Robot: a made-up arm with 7 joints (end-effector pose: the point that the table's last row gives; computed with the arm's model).
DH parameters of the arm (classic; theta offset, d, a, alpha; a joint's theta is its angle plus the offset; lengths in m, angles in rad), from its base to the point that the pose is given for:
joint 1: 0 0.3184 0 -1.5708
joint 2: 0 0 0 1.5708
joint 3: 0 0.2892 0.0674 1.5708
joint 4: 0 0 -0.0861 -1.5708
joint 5: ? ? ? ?
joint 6: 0 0 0.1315 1.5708
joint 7: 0 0 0 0
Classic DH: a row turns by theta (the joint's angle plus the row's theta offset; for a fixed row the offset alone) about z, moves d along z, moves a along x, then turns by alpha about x.
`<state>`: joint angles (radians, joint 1 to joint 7).
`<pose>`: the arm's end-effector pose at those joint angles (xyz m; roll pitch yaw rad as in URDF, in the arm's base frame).
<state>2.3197 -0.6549 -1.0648 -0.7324 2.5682 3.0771 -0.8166</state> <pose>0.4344 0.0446 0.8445 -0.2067 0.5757 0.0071</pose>
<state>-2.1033 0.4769 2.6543 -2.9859 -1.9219 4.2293 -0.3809</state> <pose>0.1052 0.1162 0.4183 1.9933 -0.4797 -2.7501</pose>
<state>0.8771 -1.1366 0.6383 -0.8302 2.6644 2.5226 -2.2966</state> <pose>-0.4155 -0.1647 0.9095 1.1098 0.2430 -1.2292</pose>
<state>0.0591 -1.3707 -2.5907 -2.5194 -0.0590 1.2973 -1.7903</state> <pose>0.0498 -0.2134 -0.0519 -0.4716 -0.6904 -1.5706</pose>
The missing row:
joint 5: 0 0.4009 0 1.5708
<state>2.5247 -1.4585 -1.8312 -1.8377 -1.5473 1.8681 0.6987</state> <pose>0.5407 0.3375 0.2285 3.1389 -0.0248 0.5068</pose>
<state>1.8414 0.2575 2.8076 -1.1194 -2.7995 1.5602 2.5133</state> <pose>-0.0777 -0.3448 1.0210 -0.7590 0.3313 0.8496</pose>
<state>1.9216 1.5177 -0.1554 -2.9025 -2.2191 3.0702 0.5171</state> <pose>-0.0385 -0.1182 0.1276 -1.8931 0.0482 -2.7021</pose>
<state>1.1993 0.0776 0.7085 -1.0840 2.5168 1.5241 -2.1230</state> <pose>-0.1501 0.5098 0.9063 0.7090 -0.1828 -0.4213</pose>
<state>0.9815 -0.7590 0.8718 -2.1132 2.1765 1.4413 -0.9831</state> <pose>-0.2644 0.4083 0.6346 -1.4796 -0.9925 1.7500</pose>
